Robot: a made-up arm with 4 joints.
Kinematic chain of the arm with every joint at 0, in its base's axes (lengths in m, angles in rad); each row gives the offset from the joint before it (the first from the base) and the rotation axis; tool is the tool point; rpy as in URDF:
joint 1: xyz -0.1 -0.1 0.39 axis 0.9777 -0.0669 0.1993
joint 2: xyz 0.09 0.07 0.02 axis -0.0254 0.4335 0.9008
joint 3: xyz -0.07 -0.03 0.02 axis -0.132 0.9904 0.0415
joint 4: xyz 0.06 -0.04 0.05 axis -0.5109 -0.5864 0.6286
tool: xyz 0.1 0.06 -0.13 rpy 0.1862 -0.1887 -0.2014
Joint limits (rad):
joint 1: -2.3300..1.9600
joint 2: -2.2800..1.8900
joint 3: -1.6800..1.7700
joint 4: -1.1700..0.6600
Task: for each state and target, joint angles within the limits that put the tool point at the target. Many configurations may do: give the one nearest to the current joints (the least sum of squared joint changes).
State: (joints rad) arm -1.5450 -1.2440 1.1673 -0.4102
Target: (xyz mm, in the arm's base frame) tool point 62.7 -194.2 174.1
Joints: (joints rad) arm -1.1568 -1.9131 1.7425 -0.5104
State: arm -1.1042 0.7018 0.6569 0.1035
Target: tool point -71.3 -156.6 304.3
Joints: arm -0.6640 1.0786 0.7204 -0.5096
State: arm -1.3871 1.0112 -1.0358 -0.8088
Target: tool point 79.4 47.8 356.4
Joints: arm -0.8273 1.2490 -1.3116 -0.9695
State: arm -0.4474 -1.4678 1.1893 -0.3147
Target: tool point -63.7 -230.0 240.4
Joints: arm -1.2728 -0.9123 1.2823 -0.2277
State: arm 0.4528 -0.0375 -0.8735 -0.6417
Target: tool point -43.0 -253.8 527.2
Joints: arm 1.1303 -0.2753 -1.6800 -0.1310
